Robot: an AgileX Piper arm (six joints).
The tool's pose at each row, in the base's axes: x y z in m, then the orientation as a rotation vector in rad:
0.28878, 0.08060, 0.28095, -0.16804, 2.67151, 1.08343
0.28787, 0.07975, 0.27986, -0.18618, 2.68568, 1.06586
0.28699, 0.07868, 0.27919, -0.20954, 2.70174, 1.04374
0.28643, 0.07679, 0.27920, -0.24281, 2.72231, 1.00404
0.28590, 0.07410, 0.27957, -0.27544, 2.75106, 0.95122
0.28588, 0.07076, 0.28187, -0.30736, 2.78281, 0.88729
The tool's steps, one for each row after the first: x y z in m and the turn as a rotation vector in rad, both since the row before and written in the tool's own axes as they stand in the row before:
0.00118, -0.00116, -0.00001, 0.01268, 0.01306, -0.00973
0.00106, -0.00103, -0.00042, 0.01548, 0.01534, -0.01301
0.00063, -0.00126, -0.00138, 0.02683, 0.01837, -0.02061
0.00061, -0.00167, -0.00212, 0.03658, 0.02331, -0.01924
-0.00024, -0.00123, -0.00386, 0.04397, 0.02481, -0.01897

